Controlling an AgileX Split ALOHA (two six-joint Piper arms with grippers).
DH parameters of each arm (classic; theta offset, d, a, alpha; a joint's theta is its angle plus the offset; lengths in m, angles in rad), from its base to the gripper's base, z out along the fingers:
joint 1: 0 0.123 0 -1.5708
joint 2: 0.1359 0 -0.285 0
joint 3: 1.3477 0 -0.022 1.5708
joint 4: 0 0.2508 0 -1.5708
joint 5: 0 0 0.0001 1.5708
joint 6: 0 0.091 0 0
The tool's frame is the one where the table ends.
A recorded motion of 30 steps. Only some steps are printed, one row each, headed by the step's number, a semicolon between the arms.
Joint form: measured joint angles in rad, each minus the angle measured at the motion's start. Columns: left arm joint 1, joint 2, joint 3, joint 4, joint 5, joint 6; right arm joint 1, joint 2, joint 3, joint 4, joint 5, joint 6.
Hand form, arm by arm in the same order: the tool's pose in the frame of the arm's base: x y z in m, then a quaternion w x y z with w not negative. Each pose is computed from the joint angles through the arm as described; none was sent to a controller.
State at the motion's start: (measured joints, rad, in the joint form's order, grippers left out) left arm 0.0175 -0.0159 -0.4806 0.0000 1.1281 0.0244; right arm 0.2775 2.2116 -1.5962 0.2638 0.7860 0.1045
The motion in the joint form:
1: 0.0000 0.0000 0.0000 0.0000 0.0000 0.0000; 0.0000 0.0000 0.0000 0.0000 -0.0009 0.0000
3: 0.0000 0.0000 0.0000 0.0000 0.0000 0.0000; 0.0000 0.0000 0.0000 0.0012 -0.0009 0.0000
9: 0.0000 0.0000 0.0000 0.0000 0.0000 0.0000; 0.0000 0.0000 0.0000 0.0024 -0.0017 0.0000
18: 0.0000 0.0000 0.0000 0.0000 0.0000 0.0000; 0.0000 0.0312 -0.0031 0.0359 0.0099 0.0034
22: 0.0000 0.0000 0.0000 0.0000 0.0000 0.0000; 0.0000 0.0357 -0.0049 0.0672 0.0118 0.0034
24: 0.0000 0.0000 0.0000 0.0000 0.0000 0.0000; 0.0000 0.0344 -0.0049 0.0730 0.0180 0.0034
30: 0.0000 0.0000 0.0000 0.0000 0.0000 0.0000; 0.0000 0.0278 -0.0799 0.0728 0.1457 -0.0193
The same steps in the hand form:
1: -0.0080 -0.0001 0.2665 0.49086 0.00301 0.87117 0.01028; 0.4298 0.1399 0.1328 0.10519 -0.00491 0.98637 0.12641
3: -0.0080 -0.0001 0.2665 0.49086 0.00301 0.87117 0.01028; 0.4298 0.1400 0.1328 0.10509 -0.00455 0.98633 0.12687
9: -0.0080 -0.0001 0.2665 0.49086 0.00301 0.87117 0.01028; 0.4298 0.1400 0.1328 0.10539 -0.00413 0.98623 0.12737
18: -0.0080 -0.0001 0.2665 0.49086 0.00301 0.87117 0.01028; 0.4292 0.1422 0.1198 0.08337 0.00861 0.98717 0.13590
22: -0.0080 -0.0001 0.2665 0.49086 0.00301 0.87117 0.01028; 0.4292 0.1443 0.1187 0.07858 0.01836 0.98579 0.14731
24: -0.0080 -0.0001 0.2665 0.49086 0.00301 0.87117 0.01028; 0.4286 0.1446 0.1193 0.07566 0.01964 0.98568 0.14943
30: -0.0080 -0.0001 0.2665 0.49086 0.00301 0.87117 0.01028; 0.4309 0.1478 0.1391 0.05331 -0.00610 0.98657 0.15427

